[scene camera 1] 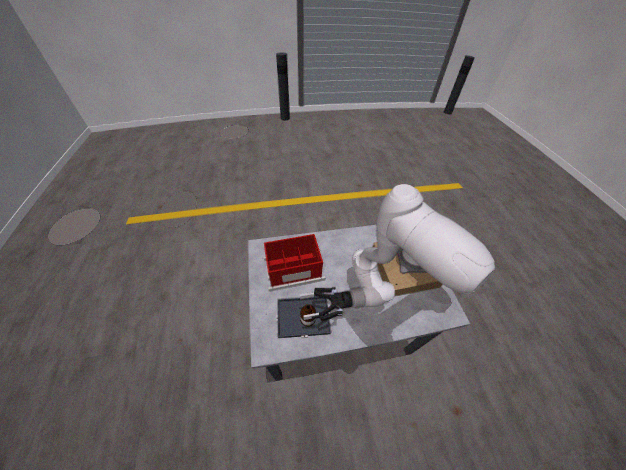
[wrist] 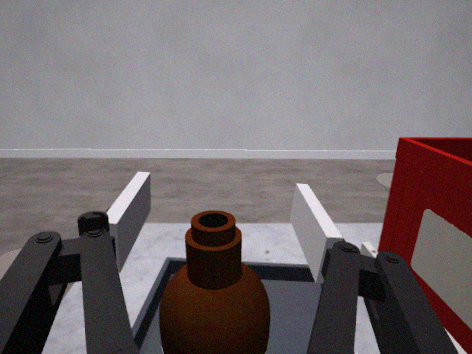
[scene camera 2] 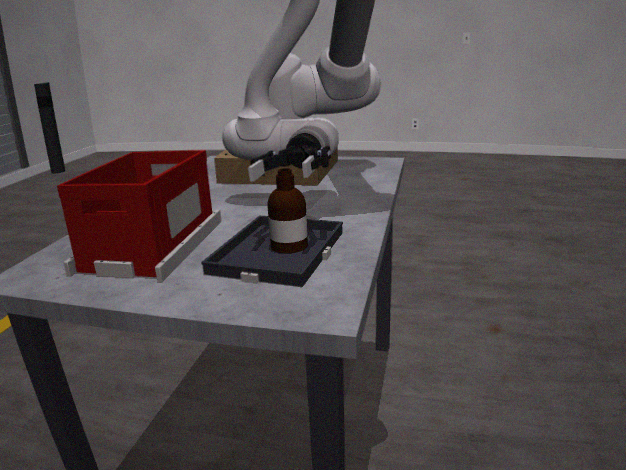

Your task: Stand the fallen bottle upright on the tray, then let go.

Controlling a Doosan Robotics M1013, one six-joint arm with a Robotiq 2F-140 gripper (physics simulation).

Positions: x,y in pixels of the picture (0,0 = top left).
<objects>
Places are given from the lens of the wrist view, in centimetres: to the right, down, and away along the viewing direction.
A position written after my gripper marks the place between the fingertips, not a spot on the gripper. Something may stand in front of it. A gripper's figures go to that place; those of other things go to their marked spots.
my gripper (wrist: 222,196): -1, 1, 20
brown bottle (wrist: 214,295): -1, 7, 17
</objects>
